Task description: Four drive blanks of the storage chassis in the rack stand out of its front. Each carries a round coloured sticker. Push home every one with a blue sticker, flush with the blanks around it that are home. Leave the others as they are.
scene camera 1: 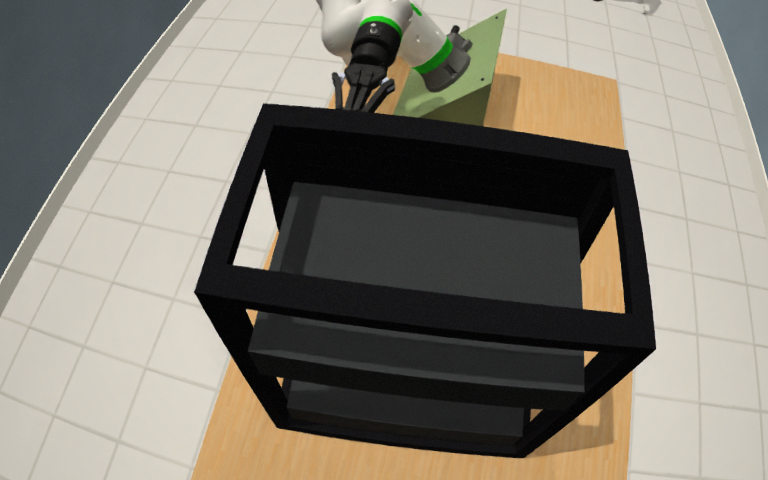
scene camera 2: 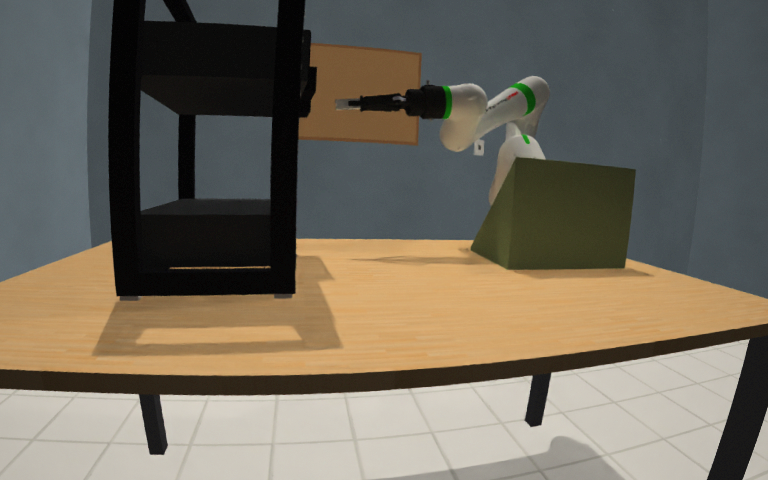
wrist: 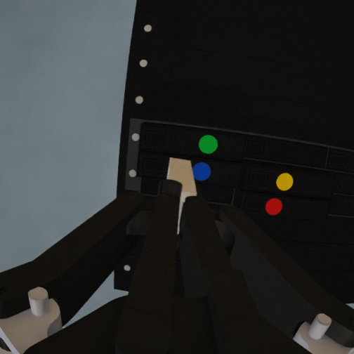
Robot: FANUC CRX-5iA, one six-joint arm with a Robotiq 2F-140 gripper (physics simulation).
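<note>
The rack (scene camera 1: 424, 305) (scene camera 2: 284, 169) is a black frame holding the dark storage chassis (scene camera 1: 441, 249) (scene camera 2: 209, 50). In the wrist view, four stickers show on its front: a green sticker (wrist: 208, 144) at upper left, a blue sticker (wrist: 201, 171) just below it, a yellow sticker (wrist: 284, 181) to the right and a red sticker (wrist: 273, 206) below the yellow one. My gripper (scene camera 2: 342, 104) (wrist: 177, 175) is shut and empty. Its tips stand apart from the front in scene camera 2. In the wrist view they overlap the blue-stickered blank, left of its sticker. How far each blank protrudes is unclear.
A lower dark unit (scene camera 1: 404, 404) (scene camera 2: 206, 240) sits in the rack. The green wedge-shaped base (scene camera 1: 453, 93) (scene camera 2: 569, 215) stands behind my arm's wrist, on the wooden table (scene camera 1: 566, 90) (scene camera 2: 424, 316). A brown board (scene camera 2: 368, 124) hangs on the wall.
</note>
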